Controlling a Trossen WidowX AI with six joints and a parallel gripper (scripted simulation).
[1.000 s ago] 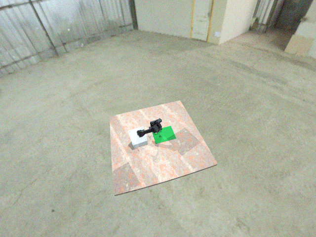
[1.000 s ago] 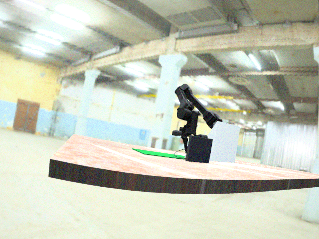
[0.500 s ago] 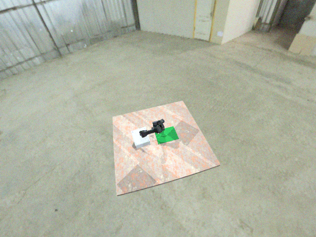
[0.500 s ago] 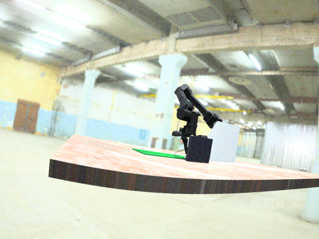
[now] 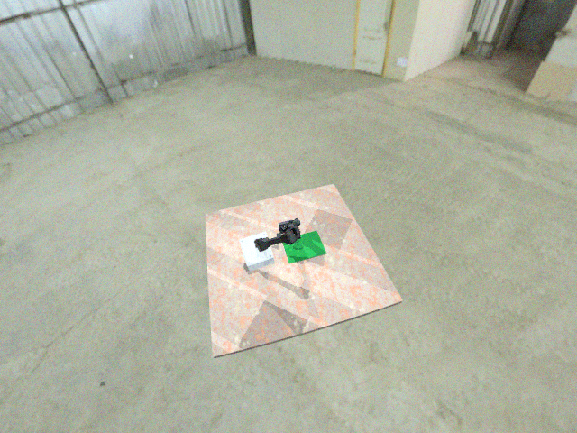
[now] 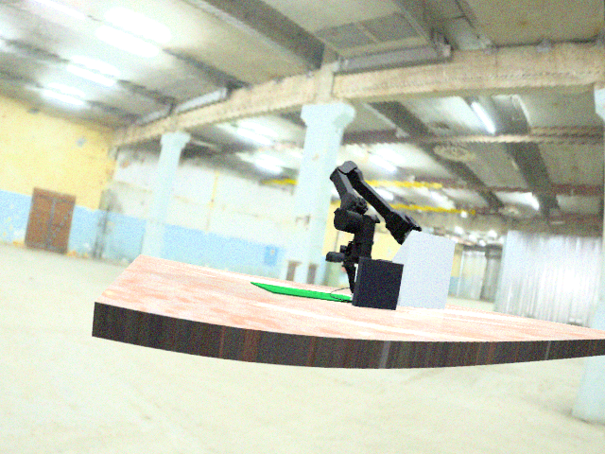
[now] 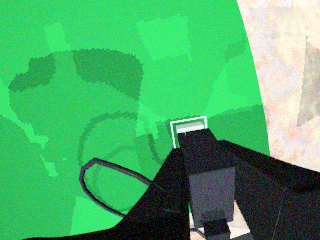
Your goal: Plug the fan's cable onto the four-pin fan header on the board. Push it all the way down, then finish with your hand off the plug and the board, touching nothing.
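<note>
The dark fan plug is 10 mm to the left of my gripper tip and 10 mm above it. Round my gripper tip: green board: 110 mm ahead, 50 mm to the right, 40 mm below; then white fan header: 10 mm to the left, 30 mm below; then black fan: 130 mm to the left, 30 mm above.
</note>
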